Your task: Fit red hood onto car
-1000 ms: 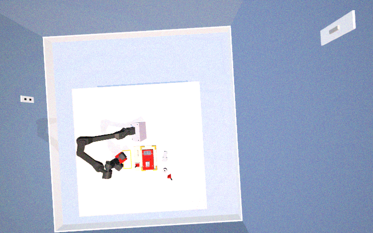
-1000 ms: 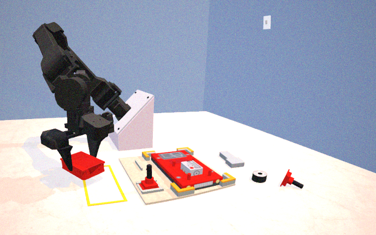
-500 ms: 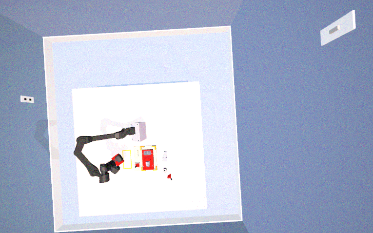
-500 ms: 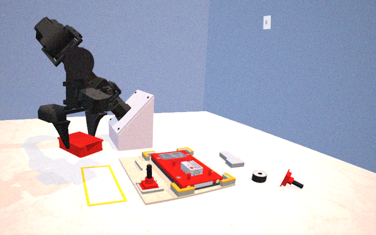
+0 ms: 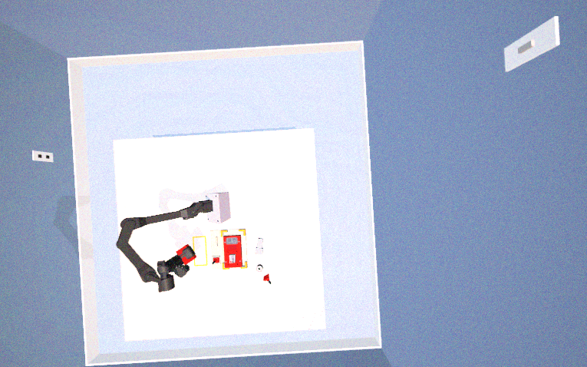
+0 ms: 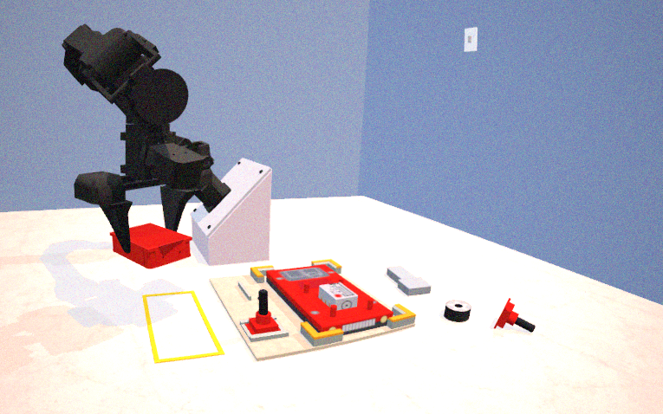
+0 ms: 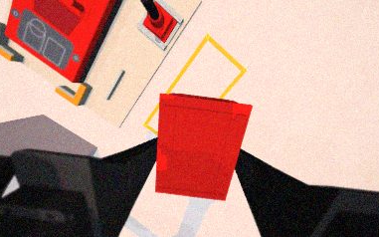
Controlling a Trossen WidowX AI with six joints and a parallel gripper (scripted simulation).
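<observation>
Now: gripper tip 250 mm to the right of the white engine block, 80 mm above it and 60 mm short of it. The rest, counted from my gripper tip: black post 130 mm to the left, 80 mm ahead, 70 mm below; then black wheel 410 mm to the left, 140 mm ahead, 90 mm below; then red hood 10 mm above.
</observation>
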